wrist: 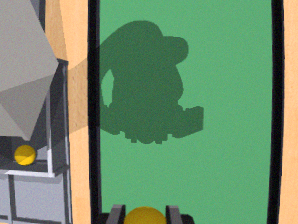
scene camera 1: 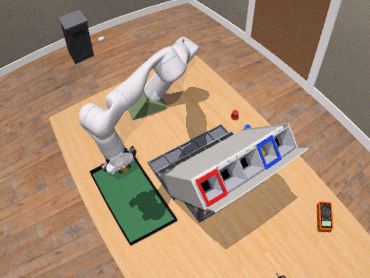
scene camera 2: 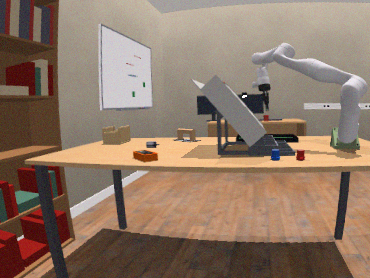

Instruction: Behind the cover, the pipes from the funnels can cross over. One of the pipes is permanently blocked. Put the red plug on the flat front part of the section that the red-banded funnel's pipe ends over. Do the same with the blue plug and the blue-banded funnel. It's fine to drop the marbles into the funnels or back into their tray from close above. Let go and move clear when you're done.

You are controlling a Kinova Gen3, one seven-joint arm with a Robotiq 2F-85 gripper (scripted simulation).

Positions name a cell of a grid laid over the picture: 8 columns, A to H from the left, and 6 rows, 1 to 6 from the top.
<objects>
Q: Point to a green marble tray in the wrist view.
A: F3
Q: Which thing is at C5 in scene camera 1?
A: A green marble tray.
</objects>
